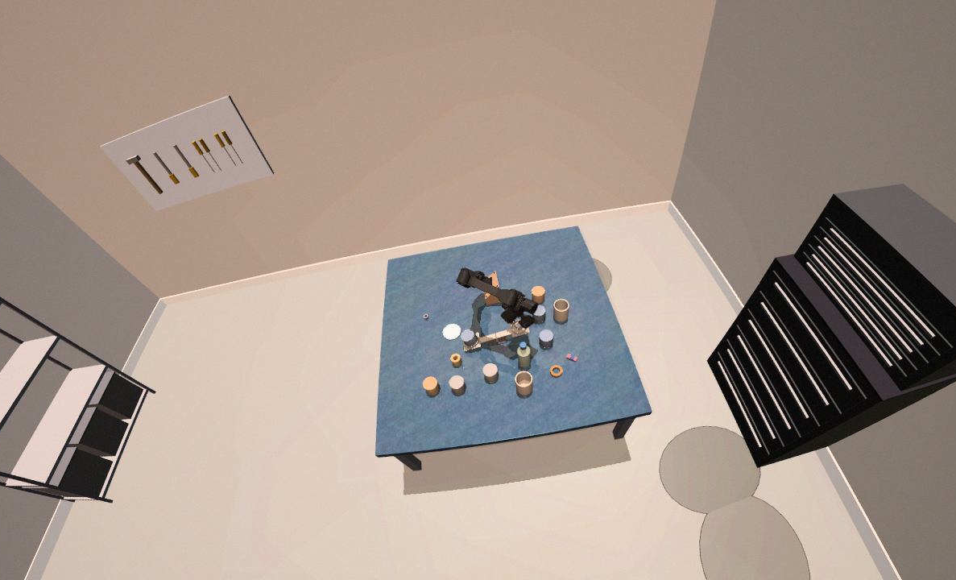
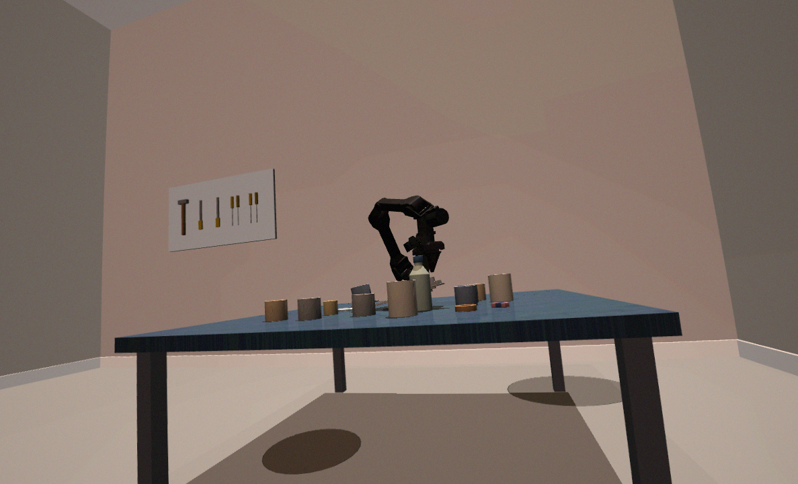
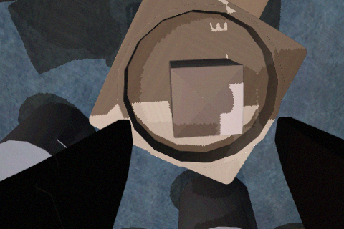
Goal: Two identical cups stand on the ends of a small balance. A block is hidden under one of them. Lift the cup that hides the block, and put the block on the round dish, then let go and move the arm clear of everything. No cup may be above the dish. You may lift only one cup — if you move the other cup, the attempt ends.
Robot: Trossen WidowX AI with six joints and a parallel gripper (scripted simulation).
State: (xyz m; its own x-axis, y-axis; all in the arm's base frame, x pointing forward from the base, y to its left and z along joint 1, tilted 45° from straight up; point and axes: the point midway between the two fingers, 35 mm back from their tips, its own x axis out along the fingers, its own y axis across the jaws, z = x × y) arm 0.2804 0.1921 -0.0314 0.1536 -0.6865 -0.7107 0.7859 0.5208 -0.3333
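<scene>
Right now the block is 30 mm below my gripper tip. From my gripper tip the other things lie so: white round dish (50 mm behind, 370 mm to the right, 120 mm below); pale bottle (160 mm ahead, 20 mm to the left, 10 mm below); pink eraser (160 mm ahead, 250 mm to the left, 110 mm below).
</scene>
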